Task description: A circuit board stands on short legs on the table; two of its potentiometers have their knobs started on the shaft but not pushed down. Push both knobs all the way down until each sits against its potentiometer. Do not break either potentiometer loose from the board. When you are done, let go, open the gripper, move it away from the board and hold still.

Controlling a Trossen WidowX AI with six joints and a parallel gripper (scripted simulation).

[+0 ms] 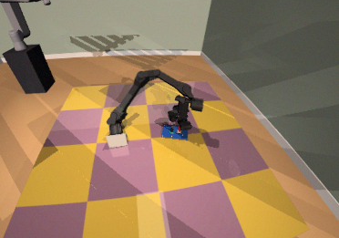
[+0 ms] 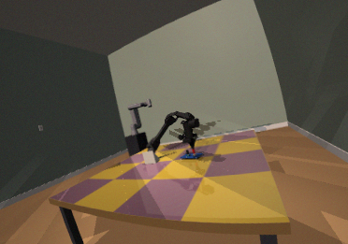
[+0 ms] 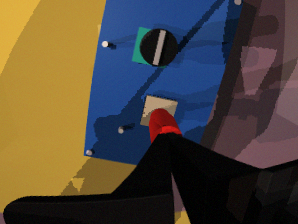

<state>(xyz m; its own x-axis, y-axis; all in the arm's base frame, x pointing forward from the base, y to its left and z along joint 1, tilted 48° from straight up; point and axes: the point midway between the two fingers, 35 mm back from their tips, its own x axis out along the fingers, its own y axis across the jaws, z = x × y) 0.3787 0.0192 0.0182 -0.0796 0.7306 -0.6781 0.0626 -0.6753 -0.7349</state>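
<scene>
My gripper tip is 10 mm above the red knob. Also, from my gripper tip: black knob: 50 mm behind, 10 mm below.
</scene>
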